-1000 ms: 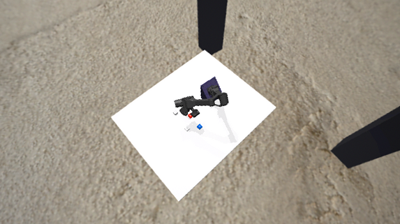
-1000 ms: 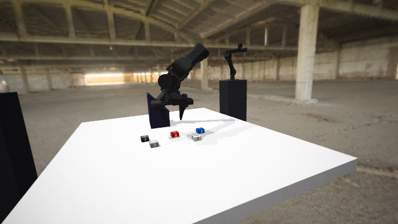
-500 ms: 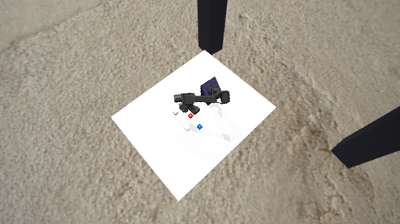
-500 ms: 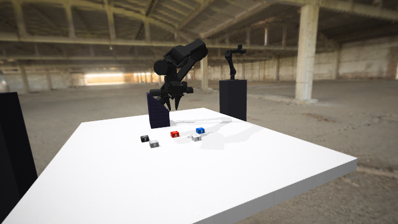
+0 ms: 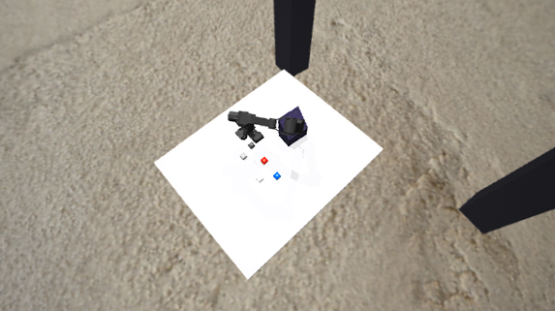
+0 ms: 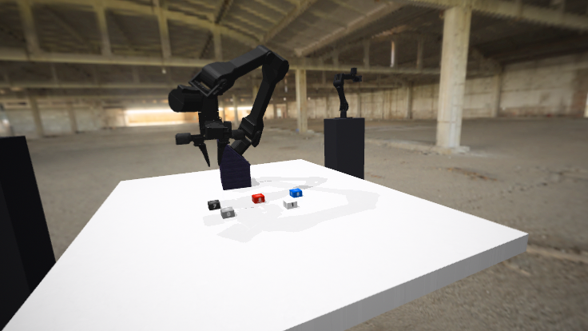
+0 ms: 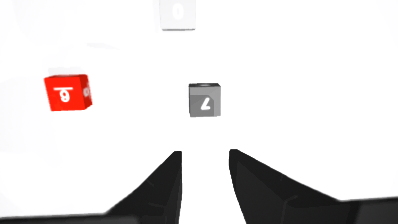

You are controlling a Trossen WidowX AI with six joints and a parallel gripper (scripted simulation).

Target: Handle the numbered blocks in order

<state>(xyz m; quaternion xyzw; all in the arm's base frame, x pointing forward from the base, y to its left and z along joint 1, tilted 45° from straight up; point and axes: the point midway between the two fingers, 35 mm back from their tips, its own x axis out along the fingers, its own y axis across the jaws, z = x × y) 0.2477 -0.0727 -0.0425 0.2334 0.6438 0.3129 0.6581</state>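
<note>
Right now the black block is 10 mm to the right of my gripper tip and 120 mm below it. The rest, counted from my gripper tip: white block 80 mm ahead, 200 mm to the left, 120 mm below; grey block 80 mm ahead, 20 mm to the left, 120 mm below; red block 120 mm to the left, 120 mm below.
</note>
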